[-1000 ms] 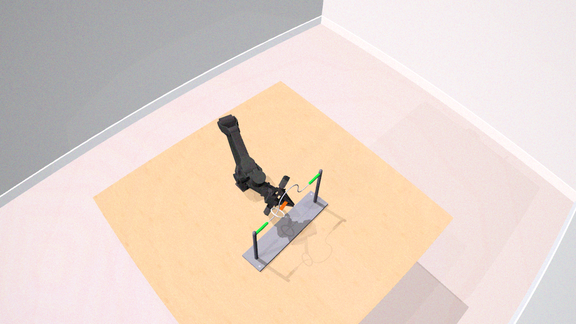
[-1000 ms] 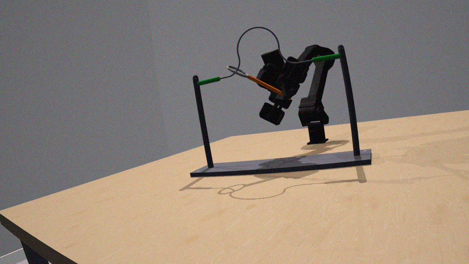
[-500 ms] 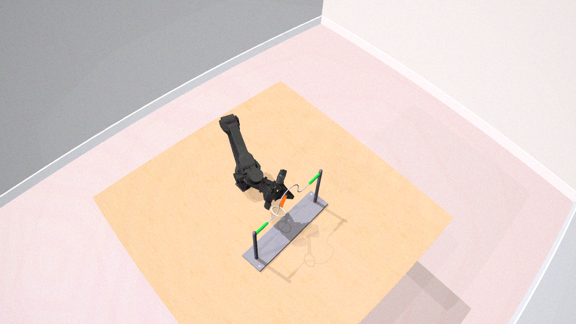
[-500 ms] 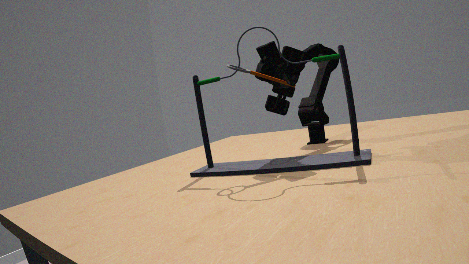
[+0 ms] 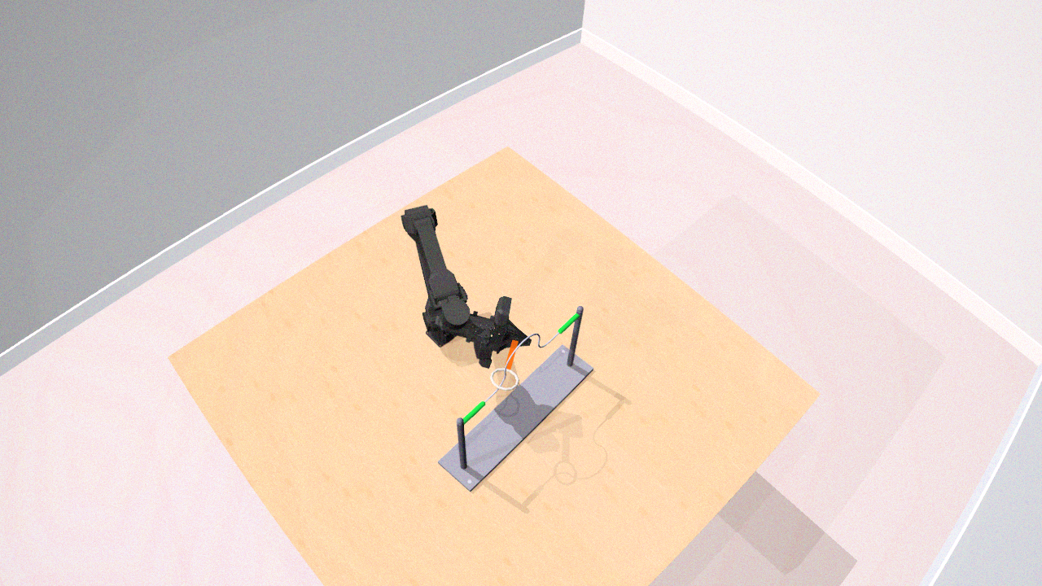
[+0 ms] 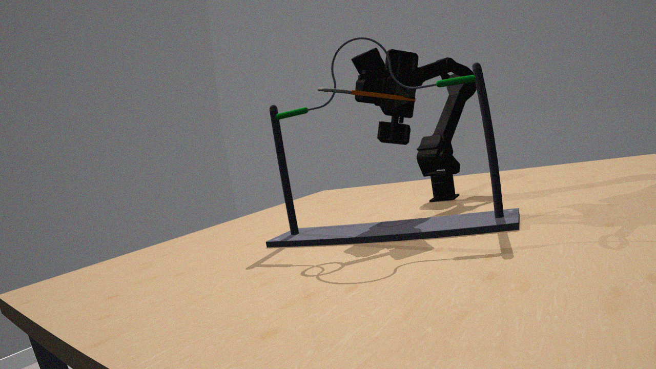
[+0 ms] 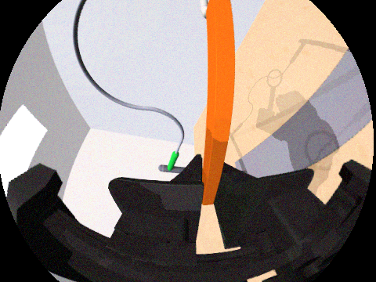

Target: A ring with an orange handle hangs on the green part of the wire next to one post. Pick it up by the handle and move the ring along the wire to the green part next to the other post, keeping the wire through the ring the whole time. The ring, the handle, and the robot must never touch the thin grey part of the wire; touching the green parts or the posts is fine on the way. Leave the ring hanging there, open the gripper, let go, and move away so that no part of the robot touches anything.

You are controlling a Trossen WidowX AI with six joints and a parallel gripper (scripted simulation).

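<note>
The ring with orange handle lies 9 cm to the right of my gripper tip, 3 cm above it and 2 cm ahead of it.
</note>
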